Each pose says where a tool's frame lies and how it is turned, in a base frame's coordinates. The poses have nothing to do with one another.
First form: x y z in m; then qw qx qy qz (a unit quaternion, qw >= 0).
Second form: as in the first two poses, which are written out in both.
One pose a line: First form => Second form
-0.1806 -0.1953 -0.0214 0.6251 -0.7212 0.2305 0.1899 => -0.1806 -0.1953 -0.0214 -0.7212 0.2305 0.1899 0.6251
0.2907 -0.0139 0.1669 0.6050 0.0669 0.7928 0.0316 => 0.2907 -0.0139 0.1669 0.0669 0.7928 0.0316 0.6050
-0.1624 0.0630 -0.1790 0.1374 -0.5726 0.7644 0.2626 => -0.1624 0.0630 -0.1790 -0.5726 0.7644 0.2626 0.1374
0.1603 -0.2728 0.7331 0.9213 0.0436 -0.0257 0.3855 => 0.1603 -0.2728 0.7331 0.0436 -0.0257 0.3855 0.9213
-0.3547 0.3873 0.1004 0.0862 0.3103 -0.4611 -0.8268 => -0.3547 0.3873 0.1004 0.3103 -0.4611 -0.8268 0.0862
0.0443 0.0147 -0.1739 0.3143 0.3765 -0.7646 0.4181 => 0.0443 0.0147 -0.1739 0.3765 -0.7646 0.4181 0.3143
